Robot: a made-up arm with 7 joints. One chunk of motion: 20 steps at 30 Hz.
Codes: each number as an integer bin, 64 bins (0 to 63) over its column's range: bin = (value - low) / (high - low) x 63, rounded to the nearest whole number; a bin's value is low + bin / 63 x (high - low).
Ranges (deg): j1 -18..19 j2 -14..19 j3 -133..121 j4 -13..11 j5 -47..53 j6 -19..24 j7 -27..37
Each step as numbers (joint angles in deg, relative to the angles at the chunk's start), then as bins.
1 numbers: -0.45 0.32 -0.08 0.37 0.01 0.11 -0.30
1 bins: 30 27 33 35 30 28 26
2 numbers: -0.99 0.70 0.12 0.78 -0.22 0.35 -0.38
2 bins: 29 28 33 36 29 28 26
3 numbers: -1.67 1.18 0.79 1.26 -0.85 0.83 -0.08
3 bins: 28 29 33 37 29 29 26
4 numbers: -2.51 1.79 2.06 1.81 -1.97 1.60 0.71
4 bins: 26 30 33 39 28 30 27
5 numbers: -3.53 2.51 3.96 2.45 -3.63 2.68 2.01
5 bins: 25 32 34 41 27 32 29
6 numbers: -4.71 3.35 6.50 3.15 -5.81 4.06 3.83
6 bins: 23 33 35 42 26 34 30
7 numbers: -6.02 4.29 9.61 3.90 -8.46 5.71 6.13
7 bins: 20 35 35 44 24 36 33
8 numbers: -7.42 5.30 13.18 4.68 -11.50 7.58 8.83
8 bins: 18 37 36 46 22 39 35
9 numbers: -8.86 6.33 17.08 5.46 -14.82 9.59 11.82
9 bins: 16 39 37 48 20 42 38
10 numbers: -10.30 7.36 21.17 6.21 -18.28 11.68 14.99
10 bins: 13 41 38 50 18 45 41
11 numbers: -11.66 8.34 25.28 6.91 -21.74 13.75 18.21
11 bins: 11 43 39 52 16 48 45
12 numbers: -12.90 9.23 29.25 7.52 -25.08 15.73 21.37
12 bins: 9 44 40 54 14 51 48
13 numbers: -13.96 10.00 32.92 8.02 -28.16 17.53 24.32
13 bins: 7 46 41 55 12 54 51
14 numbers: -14.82 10.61 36.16 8.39 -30.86 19.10 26.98
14 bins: 5 47 42 56 10 56 53
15 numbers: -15.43 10.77 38.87 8.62 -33.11 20.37 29.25
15 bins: 4 47 43 57 9 58 55
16 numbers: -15.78 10.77 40.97 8.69 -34.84 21.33 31.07
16 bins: 4 47 43 57 8 59 57
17 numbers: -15.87 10.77 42.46 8.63 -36.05 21.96 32.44
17 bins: 4 47 44 57 7 60 59
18 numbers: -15.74 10.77 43.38 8.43 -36.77 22.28 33.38
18 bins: 4 47 44 56 6 60 59
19 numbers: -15.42 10.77 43.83 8.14 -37.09 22.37 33.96
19 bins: 4 47 44 55 6 61 60
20 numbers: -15.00 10.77 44.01 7.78 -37.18 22.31 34.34
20 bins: 5 47 44 55 6 61 60
